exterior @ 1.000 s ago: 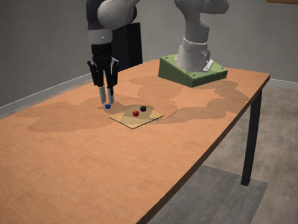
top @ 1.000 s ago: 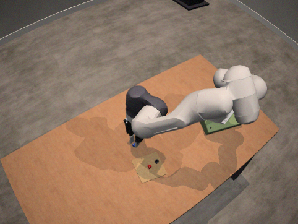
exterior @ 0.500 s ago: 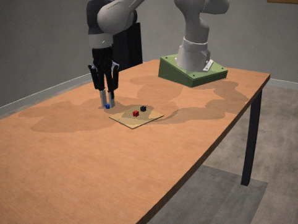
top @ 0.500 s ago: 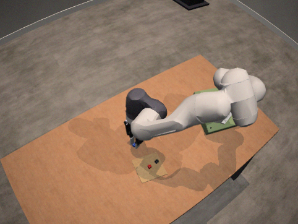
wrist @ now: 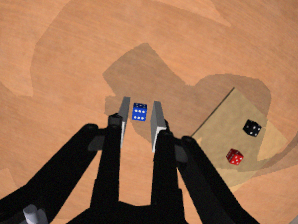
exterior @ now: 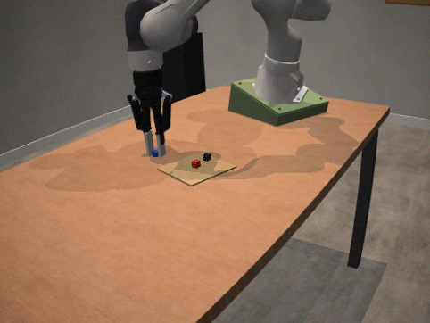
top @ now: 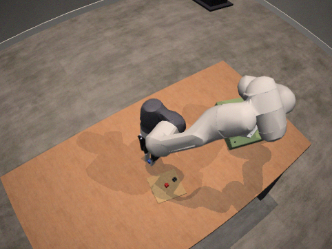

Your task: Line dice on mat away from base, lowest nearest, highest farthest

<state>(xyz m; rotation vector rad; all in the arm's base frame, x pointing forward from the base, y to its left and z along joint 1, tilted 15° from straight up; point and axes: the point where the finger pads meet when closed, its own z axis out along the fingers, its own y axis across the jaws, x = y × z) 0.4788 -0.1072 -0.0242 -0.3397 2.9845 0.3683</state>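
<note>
Right now the blue die is 3 cm below my hand. Also, from my hand: red die: 1 cm ahead, 15 cm to the left, 2 cm below; then tan mat: 1 cm ahead, 15 cm to the left, 3 cm below; then black die: 3 cm behind, 14 cm to the left, 2 cm below.
</note>
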